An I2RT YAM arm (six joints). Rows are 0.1 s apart.
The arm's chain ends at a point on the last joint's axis. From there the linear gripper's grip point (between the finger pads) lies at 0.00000 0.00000 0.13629 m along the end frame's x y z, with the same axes.
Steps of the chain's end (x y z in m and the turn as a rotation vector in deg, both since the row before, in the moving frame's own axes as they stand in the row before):
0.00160 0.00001 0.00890 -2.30 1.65 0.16
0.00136 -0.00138 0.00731 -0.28 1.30 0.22
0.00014 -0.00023 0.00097 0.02 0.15 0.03
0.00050 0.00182 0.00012 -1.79 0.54 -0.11
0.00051 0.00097 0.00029 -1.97 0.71 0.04
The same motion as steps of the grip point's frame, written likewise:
0.00552 0.00548 0.00873 -2.30 1.65 0.16
0.00445 -0.00071 0.00727 -0.28 1.30 0.22
0.00050 -0.00028 0.00097 0.02 0.15 0.03
0.00179 0.00608 0.00005 -1.79 0.54 -0.11
0.00220 0.00566 0.00020 -1.97 0.71 0.04

